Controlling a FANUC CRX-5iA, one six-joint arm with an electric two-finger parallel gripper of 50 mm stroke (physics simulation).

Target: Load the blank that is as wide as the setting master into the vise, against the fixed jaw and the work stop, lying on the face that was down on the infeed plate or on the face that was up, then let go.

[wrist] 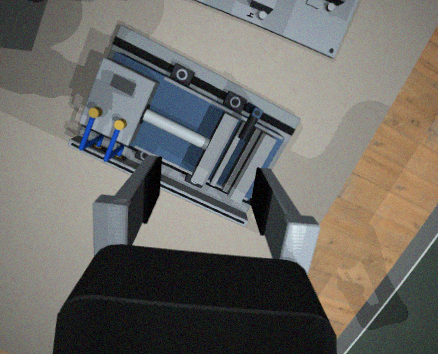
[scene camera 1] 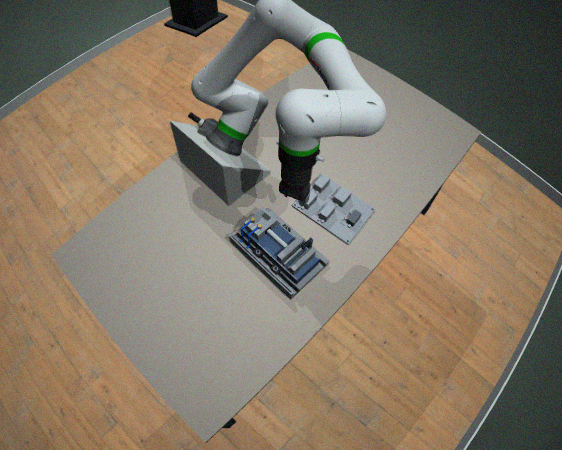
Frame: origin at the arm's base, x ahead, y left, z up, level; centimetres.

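Seen in the pictures: gripper, fingertip midpoint: (wrist: 207,181) (scene camera 1: 296,197); arm's base, link origin: (scene camera 1: 223,145).
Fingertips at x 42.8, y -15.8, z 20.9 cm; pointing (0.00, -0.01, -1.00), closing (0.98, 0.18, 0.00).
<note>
Pixels of each thing's top centre, then the offset from my fingertips to it. "spot": a spot on its surface instead. Level surfaces: height alone.
- vise, top centre: (wrist: 182,140) (scene camera 1: 279,239) dx -2.8, dy -3.4, dz -22.7 cm
- light jaw bar, surface spot: (wrist: 216,149) (scene camera 1: 291,247) spot: dx +1.8, dy -3.3, dz -23.1 cm
- dark work stop, top centre: (wrist: 248,128) (scene camera 1: 306,243) dx +5.0, dy +0.5, dz -23.0 cm
- darker block, top centre: (scene camera 1: 354,216) dx +11.8, dy +23.3, dz -29.4 cm
- infeed plate, top centre: (scene camera 1: 334,207) dx +3.2, dy +23.8, dz -31.9 cm
- table top, surface height: dz -32.7 cm
My gripper (wrist: 207,181) is open with nothing between its fingers. It hangs above the work area; its fingertips are hard to make out in the scene view. The vise (scene camera 1: 283,233) (wrist: 175,100) lies below, with a light jaw bar (scene camera 1: 291,248) (wrist: 216,149) at the screw rod, another jaw (scene camera 1: 303,260) (wrist: 262,155) beyond it, and a dark work stop (scene camera 1: 307,243) (wrist: 250,124) at one end. No blank shows between the jaws. Grey blocks (scene camera 1: 321,183) (scene camera 1: 342,196) (scene camera 1: 327,212) and a darker block (scene camera 1: 353,217) stand on the infeed plate (scene camera 1: 345,235) (wrist: 320,37). I cannot tell which blank matches the master's width.
Two blue levers with yellow knobs (scene camera 1: 259,227) (wrist: 119,124) rise at the vise's screw end. The robot's grey pedestal (scene camera 1: 202,162) stands behind the vise. The infeed plate lies close beside the vise. The table top (scene camera 1: 165,280) ends at an edge over the wooden floor (scene camera 1: 425,300).
</note>
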